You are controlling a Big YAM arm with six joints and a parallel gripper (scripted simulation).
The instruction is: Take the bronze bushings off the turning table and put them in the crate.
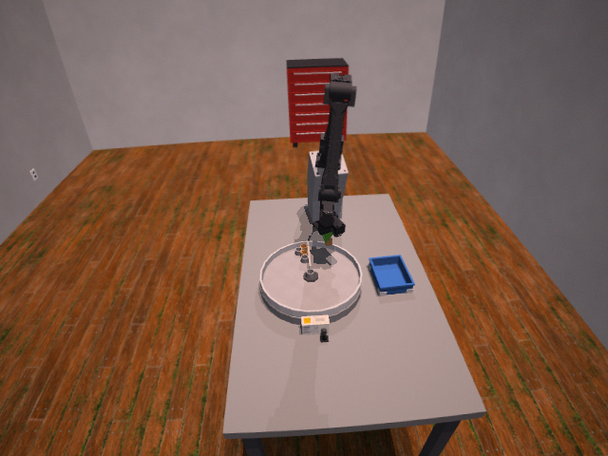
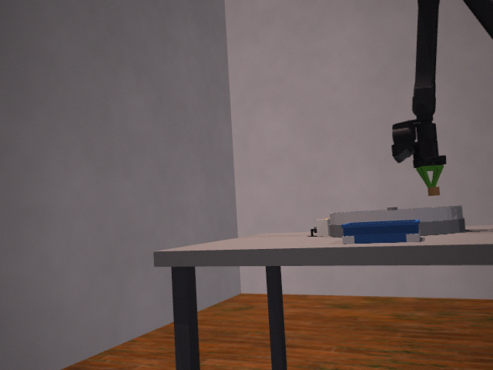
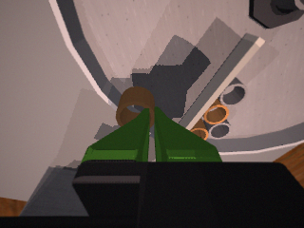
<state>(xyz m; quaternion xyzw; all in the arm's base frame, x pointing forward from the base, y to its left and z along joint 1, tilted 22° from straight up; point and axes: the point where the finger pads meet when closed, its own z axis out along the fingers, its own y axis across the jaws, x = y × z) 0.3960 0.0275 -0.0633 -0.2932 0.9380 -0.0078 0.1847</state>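
Now: the blue crate 29 cm to the left of my hand, 12 cm below it and 7 cm ahead of it. The rest, counted from my hand: turning table (14 cm ahead, 9 cm below, 5 cm to the right).
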